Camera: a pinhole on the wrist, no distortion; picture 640 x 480 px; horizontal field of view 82.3 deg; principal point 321.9 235.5 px. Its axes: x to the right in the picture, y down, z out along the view. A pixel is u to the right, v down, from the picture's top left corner.
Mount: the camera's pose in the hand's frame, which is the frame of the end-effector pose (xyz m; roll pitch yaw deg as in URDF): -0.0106 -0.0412 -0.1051 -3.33 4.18 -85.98
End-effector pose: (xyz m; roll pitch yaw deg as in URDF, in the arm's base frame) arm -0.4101 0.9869 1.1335 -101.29 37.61 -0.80
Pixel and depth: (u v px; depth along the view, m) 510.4 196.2 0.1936
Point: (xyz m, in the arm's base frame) -0.3351 1.0963 1.2488
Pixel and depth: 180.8 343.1 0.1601
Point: -0.3904 1.0391 1.0893
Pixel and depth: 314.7 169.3 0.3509
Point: -0.4397 1.2433 1.1758
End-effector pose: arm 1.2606 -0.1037 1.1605 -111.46 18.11 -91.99
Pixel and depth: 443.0 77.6 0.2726
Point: 1.4759 -0.0390 1.2750
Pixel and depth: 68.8 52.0 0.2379
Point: 1.3709 0.0574 1.0612
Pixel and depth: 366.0 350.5 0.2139
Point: 1.3808 -0.1865 1.1704
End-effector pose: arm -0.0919 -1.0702 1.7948 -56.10 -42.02 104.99
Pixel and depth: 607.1 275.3 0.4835
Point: -0.0509 -1.3731 2.2785
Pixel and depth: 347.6 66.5 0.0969
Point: -0.0384 -1.1240 1.7953
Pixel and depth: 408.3 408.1 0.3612
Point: -0.2019 -1.1269 2.1044
